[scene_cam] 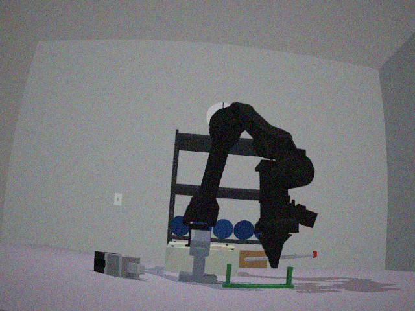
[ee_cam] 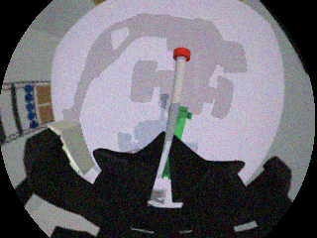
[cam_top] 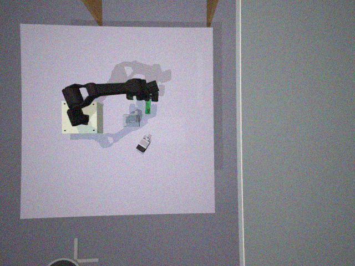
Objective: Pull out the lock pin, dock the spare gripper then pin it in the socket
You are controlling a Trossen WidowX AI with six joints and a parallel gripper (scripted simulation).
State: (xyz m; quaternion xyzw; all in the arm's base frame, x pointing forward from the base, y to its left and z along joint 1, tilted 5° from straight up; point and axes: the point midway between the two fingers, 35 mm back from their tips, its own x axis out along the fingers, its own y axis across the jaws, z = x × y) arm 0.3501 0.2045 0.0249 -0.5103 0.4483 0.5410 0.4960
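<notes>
Now: the green cradle 3 cm to the right of my gripper tip, 2 cm below it and 2 cm ahead of it. From my gripper tip the other things lie so: black spare gripper (30 cm to the right, 4 cm ahead, 2 cm below); socket (16 cm to the right, 6 cm behind, 1 cm above).
</notes>
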